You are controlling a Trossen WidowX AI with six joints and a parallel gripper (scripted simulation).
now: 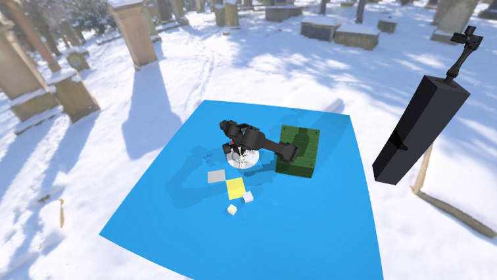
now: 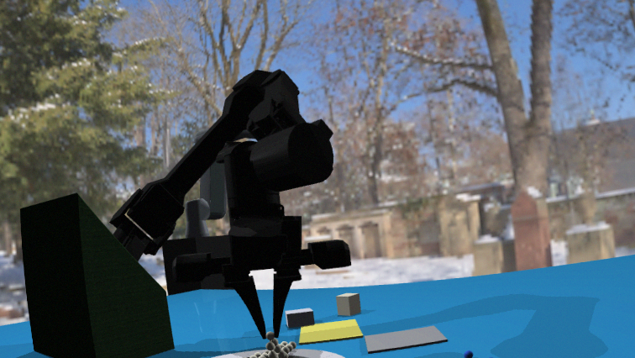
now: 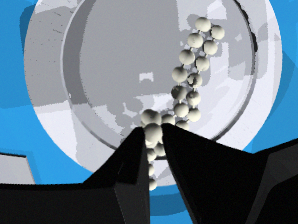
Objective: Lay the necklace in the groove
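My gripper tip is 40 mm above the round white bead board and 30 mm to the left of it. From my gripper tip the other things lie so: yellow tile (190 mm to the left, 40 mm below, 40 mm behind); then red object (140 mm to the right, 110 mm ahead, 40 mm below); then grey tile (160 mm to the left, 90 mm ahead, 40 mm below).
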